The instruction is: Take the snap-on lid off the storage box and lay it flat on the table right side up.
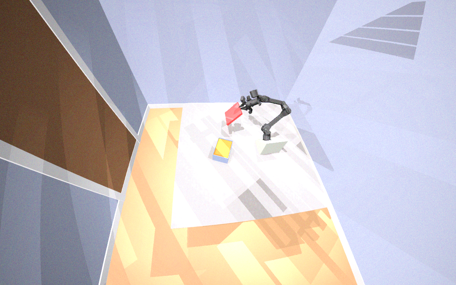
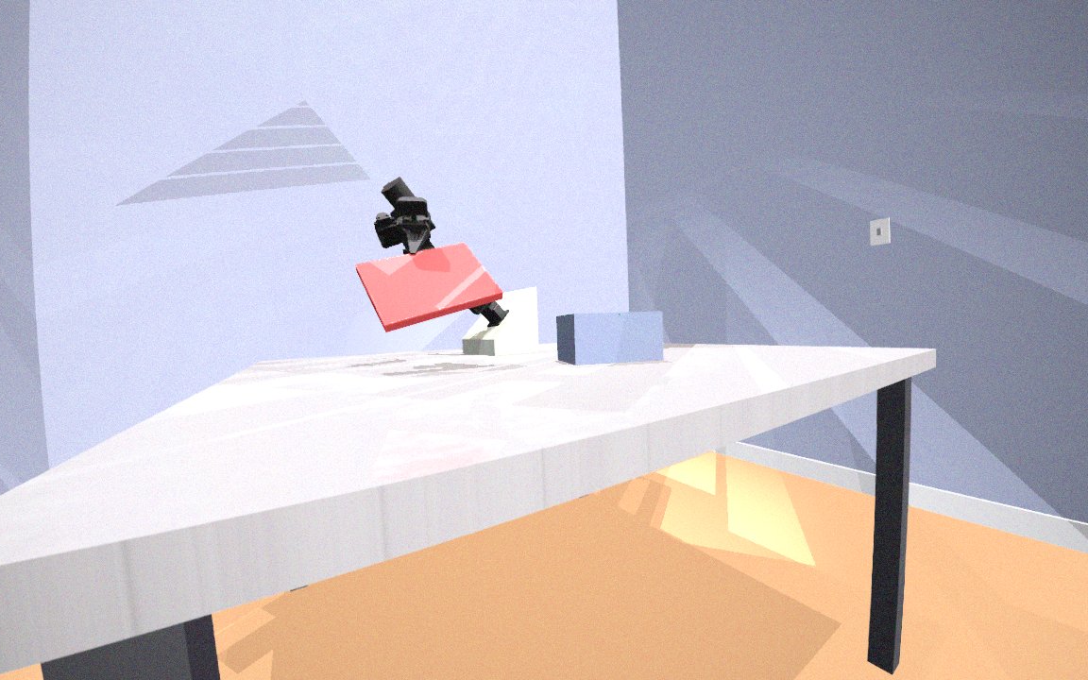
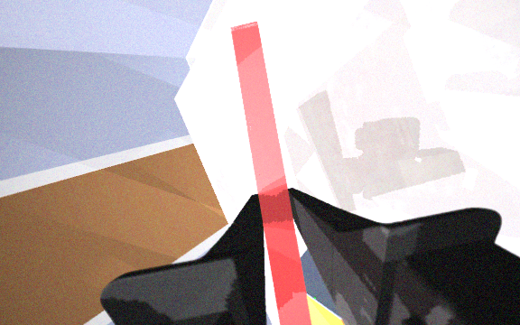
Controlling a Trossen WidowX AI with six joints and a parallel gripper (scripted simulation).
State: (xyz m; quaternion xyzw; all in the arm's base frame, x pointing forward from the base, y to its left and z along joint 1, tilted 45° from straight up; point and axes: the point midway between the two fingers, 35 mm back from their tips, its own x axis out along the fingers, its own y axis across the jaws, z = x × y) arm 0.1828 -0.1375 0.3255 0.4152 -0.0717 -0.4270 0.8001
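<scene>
Right now my gripper tip is 60 mm short of the red lid, 50 mm above it and 10 mm to the right of it. Round my gripper tip: blue-grey storage box 340 mm to the left, 230 mm ahead, 180 mm below.
</scene>
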